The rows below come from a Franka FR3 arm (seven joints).
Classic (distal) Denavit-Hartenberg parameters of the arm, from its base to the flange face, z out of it. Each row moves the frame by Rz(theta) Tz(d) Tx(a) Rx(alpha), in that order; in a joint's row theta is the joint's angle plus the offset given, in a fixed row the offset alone. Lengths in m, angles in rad.
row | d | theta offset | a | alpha
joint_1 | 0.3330 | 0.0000 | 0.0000 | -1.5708
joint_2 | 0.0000 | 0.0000 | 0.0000 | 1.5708
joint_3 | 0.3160 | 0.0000 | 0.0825 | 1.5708
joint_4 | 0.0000 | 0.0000 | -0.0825 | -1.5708
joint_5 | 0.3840 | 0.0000 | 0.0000 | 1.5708
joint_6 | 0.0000 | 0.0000 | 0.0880 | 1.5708
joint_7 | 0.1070 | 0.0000 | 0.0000 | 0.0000
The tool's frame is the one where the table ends.
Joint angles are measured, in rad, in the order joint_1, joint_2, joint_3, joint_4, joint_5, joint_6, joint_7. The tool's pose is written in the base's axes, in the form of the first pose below.
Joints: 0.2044, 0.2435, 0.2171, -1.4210, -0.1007, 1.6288, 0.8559
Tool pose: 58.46 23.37 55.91 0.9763 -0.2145 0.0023 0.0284
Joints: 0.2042, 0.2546, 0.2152, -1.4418, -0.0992, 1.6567, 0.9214
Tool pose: 58.86 23.45 54.46 0.9688 -0.2462 0.0006 0.0281
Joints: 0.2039, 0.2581, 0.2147, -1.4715, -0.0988, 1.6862, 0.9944
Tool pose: 58.99 23.55 53.08 0.9595 -0.2803 -0.0002 0.0287
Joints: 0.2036, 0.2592, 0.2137, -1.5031, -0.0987, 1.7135, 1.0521
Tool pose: 59.01 23.57 51.73 0.9512 -0.3070 -0.0015 0.0302
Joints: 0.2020, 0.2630, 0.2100, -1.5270, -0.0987, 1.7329, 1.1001
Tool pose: 59.13 23.35 50.51 0.9430 -0.3311 -0.0040 0.0330
